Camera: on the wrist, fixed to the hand. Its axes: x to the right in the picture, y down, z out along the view.
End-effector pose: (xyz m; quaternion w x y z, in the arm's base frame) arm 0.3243 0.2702 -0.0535 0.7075 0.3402 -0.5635 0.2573
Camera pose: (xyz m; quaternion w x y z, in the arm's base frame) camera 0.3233 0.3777 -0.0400 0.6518 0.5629 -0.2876 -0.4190
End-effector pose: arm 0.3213 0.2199 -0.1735 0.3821 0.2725 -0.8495 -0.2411
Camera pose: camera 0.3581 0.2494 -0.0760 0.0367 0.6924 -0.4293 -0.5788
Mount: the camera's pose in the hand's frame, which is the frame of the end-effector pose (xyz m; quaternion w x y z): 0.0108 0.0717 -0.0805 0.7069 -0.1336 -0.1236 -0.6835
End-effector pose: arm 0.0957 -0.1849 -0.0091 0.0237 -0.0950 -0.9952 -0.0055
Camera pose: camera 0.1024 -0.1137 0.0723 0.1227 -0.6092 0.7706 0.1413
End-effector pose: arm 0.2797 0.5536 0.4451 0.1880 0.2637 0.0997 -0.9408
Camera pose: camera 0.3372 0.5082 0.3653 0.4626 0.0231 -0.3532 0.8129
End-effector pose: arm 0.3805 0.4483 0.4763 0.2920 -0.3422 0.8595 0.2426
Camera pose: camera 0.2947 0.4403 0.5420 0.4328 -0.8384 0.3052 0.1290
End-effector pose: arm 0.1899 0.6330 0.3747 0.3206 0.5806 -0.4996 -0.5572
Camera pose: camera 0.2505 0.5869 0.4517 0.1384 -0.6402 -0.0785 0.7515
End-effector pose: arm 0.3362 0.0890 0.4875 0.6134 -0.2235 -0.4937 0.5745
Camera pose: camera 0.3693 0.1398 0.3977 0.7354 0.1685 -0.6543 -0.0515
